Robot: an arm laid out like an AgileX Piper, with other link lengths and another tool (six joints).
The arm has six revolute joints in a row. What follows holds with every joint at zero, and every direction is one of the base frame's.
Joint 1 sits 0.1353 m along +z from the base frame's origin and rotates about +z.
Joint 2 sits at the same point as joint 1 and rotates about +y.
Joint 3 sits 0.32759 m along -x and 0.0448 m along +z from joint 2 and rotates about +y.
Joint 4 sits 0.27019 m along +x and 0.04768 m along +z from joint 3 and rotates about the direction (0.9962, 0, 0.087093).
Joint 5 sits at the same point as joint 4 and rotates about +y.
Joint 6 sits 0.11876 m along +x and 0.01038 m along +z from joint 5 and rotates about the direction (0.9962, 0, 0.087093).
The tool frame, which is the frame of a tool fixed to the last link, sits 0.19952 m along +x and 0.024 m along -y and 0.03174 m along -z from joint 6; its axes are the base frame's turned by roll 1.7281, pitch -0.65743 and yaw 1.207 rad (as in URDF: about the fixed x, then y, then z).
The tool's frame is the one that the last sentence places.
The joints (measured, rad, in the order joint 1, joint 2, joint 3, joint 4, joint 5, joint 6), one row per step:
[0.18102, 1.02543, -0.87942, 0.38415, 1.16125, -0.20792]
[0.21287, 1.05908, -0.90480, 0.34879, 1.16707, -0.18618]
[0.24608, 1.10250, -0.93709, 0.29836, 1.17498, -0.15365]
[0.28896, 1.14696, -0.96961, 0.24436, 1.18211, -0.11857]
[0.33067, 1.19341, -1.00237, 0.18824, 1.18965, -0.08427]
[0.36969, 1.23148, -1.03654, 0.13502, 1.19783, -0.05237]
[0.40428, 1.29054, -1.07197, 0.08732, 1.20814, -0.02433]
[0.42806, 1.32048, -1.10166, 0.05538, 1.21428, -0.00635]
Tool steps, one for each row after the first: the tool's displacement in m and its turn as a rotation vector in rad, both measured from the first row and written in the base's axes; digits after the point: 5 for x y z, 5 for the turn. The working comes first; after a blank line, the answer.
Tool pose at each row, in the base's axes (x y z in m, rotation vector in rad; the steps are taken from these numbers as rounded here):
[0.19262, 0.12027, 0.14539, 2.59107, 1.73365, 0.30588]
[0.19575, 0.11827, 0.14382, 2.56501, 1.75143, 0.25806]
[0.20124, 0.11316, 0.14139, 2.53635, 1.75581, 0.19366]
[0.20694, 0.10954, 0.13886, 2.49662, 1.76558, 0.13108]
[0.21386, 0.10562, 0.13610, 2.45264, 1.77106, 0.06957]
[0.22195, 0.10269, 0.13614, 2.40677, 1.77131, 0.02806]
[0.23044, 0.10089, 0.13155, 2.36657, 1.77511, -0.03798]
[0.23845, 0.10113, 0.13264, 2.33565, 1.77367, -0.05618]

[0.00313, -0.00200, -0.00157, -0.03129, 0.01503, 0.01700]
[0.00862, -0.00711, -0.00400, -0.07612, 0.03367, 0.02707]
[0.01432, -0.01073, -0.00653, -0.12485, 0.04886, 0.04390]
[0.02124, -0.01465, -0.00929, -0.17718, 0.06153, 0.06000]
[0.02933, -0.01758, -0.00925, -0.22488, 0.06217, 0.07418]
[0.03782, -0.01938, -0.01384, -0.27583, 0.08128, 0.08910]
[0.04583, -0.01914, -0.01275, -0.30469, 0.07691, 0.09828]

